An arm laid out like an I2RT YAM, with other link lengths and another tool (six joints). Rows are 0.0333 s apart.
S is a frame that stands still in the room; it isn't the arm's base.
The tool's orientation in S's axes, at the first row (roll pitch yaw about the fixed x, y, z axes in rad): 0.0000 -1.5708 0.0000
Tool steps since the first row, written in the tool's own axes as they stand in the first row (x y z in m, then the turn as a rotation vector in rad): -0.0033 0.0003 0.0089 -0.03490 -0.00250 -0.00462; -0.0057 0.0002 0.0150 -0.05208 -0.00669 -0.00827; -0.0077 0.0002 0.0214 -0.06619 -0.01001 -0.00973; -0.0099 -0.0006 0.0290 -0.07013 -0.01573 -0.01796; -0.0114 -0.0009 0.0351 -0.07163 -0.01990 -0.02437; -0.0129 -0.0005 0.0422 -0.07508 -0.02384 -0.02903; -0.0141 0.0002 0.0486 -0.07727 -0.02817 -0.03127; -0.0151 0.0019 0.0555 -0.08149 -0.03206 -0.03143; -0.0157 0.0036 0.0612 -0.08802 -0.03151 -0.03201; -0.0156 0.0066 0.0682 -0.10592 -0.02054 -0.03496; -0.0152 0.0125 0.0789 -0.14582 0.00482 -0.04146; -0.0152 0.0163 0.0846 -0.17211 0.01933 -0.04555
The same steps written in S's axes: -0.0089 0.0003 -0.0033 0.00462 -0.00250 -0.03490; -0.0150 0.0002 -0.0057 0.00827 -0.00669 -0.05208; -0.0214 0.0002 -0.0077 0.00973 -0.01001 -0.06619; -0.0290 -0.0006 -0.0099 0.01796 -0.01573 -0.07013; -0.0351 -0.0009 -0.0114 0.02437 -0.01990 -0.07163; -0.0422 -0.0005 -0.0129 0.02903 -0.02384 -0.07508; -0.0486 0.0002 -0.0141 0.03127 -0.02817 -0.07727; -0.0555 0.0019 -0.0151 0.03143 -0.03206 -0.08149; -0.0612 0.0036 -0.0157 0.03201 -0.03151 -0.08802; -0.0682 0.0066 -0.0156 0.03496 -0.02054 -0.10592; -0.0789 0.0125 -0.0152 0.04146 0.00482 -0.14582; -0.0846 0.0163 -0.0152 0.04555 0.01933 -0.17211
